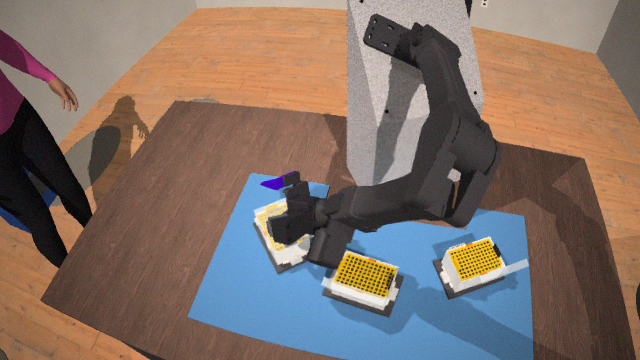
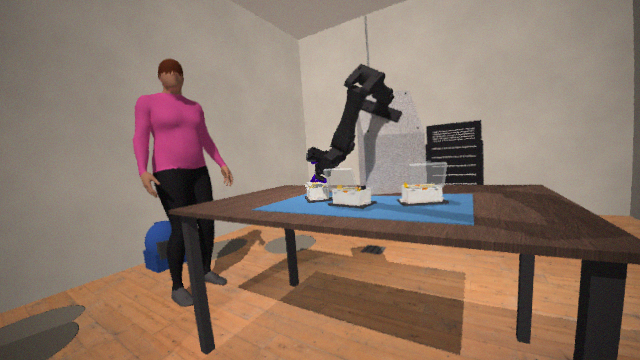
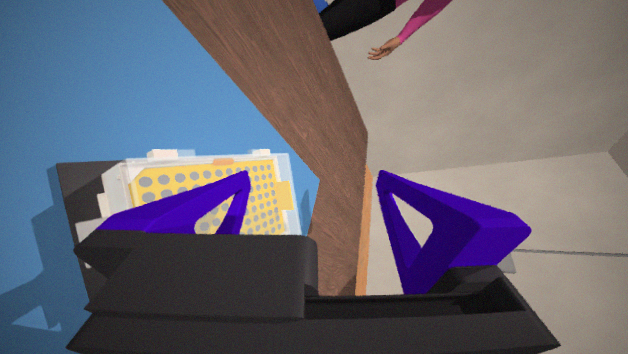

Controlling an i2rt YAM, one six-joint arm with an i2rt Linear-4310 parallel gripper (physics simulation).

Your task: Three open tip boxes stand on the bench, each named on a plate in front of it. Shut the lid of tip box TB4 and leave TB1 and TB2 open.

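Frame: origin at the arm's base, x left, y back, z up, level; centimetres.
Where they show: gripper, fingertip midpoint: (image 1: 266, 204) (image 2: 311, 172) (image 3: 313, 177); arm's base at its link origin: (image 1: 408, 47) (image 2: 380, 110).
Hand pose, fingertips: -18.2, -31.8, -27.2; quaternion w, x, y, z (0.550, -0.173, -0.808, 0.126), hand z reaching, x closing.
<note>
Each offset is from my fingertips to the top centre of the thing, as dx, dy, dz. Level surfaces: height alone.
Tip box TB4 @(+3.8, +0.9, -4.5) (image 1: 294, 254) (image 2: 317, 193) (image 3: 114, 192) stands at the left of the mat. Its clear lid lies over the yellow tip rack, which looks pale through it; whether it is fully latched I cannot tell. Its name plate is hidden. My gripper (image 2: 315, 171) (image 3: 313, 177) is open and empty, turned sideways at TB4, with one purple finger over the lid and the other off to the side. Any contact is unclear. The middle tip box @(+25.3, -1.3, -5.6) (image 1: 366, 275) (image 2: 352, 197) and the right tip box @(+45.8, +12.6, -5.6) (image 1: 476, 259) (image 2: 421, 194) have raised clear lids. Their plates are not readable.
The boxes stand on a blue mat @(dz -12.2) (image 1: 240, 300) (image 2: 457, 212) on a dark wooden table @(dz -12.5) (image 1: 150, 200) (image 2: 540, 220). My forearm reaches low over the mat behind the middle box. A person (image 2: 170, 130) stands beyond the table's left side.
</note>
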